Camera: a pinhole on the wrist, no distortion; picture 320 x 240 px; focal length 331.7 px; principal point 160.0 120.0 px. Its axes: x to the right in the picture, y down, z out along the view. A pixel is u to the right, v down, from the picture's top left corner.
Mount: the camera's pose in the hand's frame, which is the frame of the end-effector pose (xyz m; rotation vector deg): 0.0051 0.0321 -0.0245 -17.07 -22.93 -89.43
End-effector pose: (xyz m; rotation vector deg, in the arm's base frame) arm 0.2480 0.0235 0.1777 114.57 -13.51 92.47
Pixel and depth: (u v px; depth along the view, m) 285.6 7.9 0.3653
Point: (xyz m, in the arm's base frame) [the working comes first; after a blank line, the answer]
In the camera's frame: 0.1383 -0.1235 0.3653

0.4812 -0.2436 0.0174
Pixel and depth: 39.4 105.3 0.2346
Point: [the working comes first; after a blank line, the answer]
In the camera's frame: -0.0853 -0.0104 0.2346

0.2730 -0.2318 0.2082
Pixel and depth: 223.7 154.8 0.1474
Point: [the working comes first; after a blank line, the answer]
In the camera's frame: 0.0283 0.0155 0.1474

0.3213 -0.0952 0.1944
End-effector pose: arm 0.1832 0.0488 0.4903 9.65 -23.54 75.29
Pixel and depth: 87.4 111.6 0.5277
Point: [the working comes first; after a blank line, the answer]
In the camera's frame: -0.1155 -0.0134 0.5277

-0.2517 -0.0305 0.8037
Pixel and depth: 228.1 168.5 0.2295
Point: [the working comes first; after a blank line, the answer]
In the camera's frame: 0.0471 0.0336 0.2295

0.0628 0.0211 0.6773
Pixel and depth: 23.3 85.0 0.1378
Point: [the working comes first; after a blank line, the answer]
In the camera's frame: -0.0568 -0.0145 0.1378

0.0284 0.0450 0.5367
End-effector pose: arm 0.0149 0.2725 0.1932 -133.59 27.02 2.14
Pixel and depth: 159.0 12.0 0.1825
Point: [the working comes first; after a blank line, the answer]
In the camera's frame: -0.0006 -0.0594 0.1825

-0.0690 0.3132 0.0310
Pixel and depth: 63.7 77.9 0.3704
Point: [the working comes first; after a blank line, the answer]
In the camera's frame: -0.1075 -0.0470 0.3704

-0.1121 0.2802 -0.1787
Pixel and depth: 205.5 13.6 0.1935
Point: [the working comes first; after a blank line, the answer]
In the camera's frame: 0.0265 -0.0621 0.1935

-0.0638 0.3420 0.0295
